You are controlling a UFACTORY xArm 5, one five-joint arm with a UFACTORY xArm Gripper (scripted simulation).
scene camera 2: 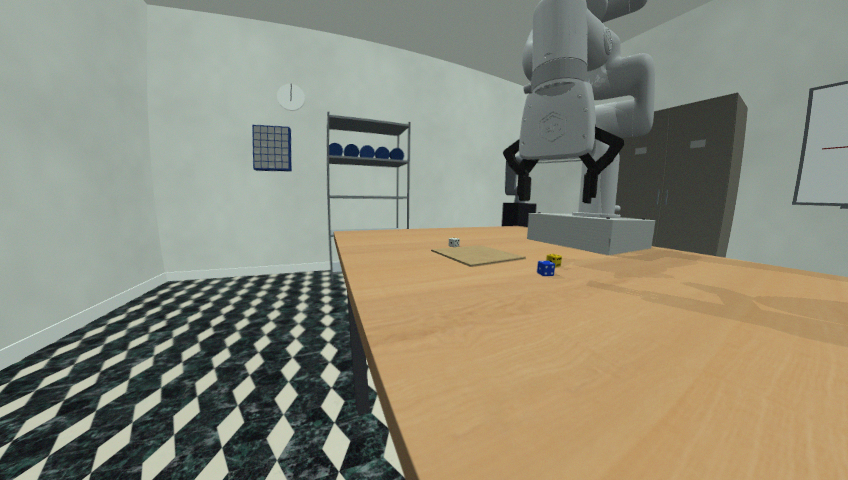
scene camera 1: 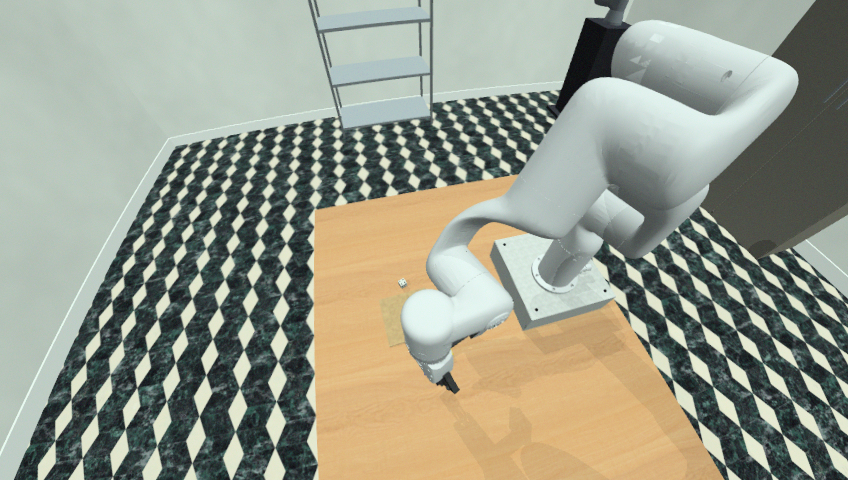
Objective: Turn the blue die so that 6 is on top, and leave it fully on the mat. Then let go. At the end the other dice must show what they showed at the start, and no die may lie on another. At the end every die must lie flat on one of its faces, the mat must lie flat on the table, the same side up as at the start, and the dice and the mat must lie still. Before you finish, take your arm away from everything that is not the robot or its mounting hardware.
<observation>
In view: my gripper [scene camera 2: 553, 202] and a tan mat [scene camera 2: 478, 255].
The tan mat also shows in scene camera 1 [scene camera 1: 391, 307]. My gripper is seen too in scene camera 1 [scene camera 1: 429, 361].
</observation>
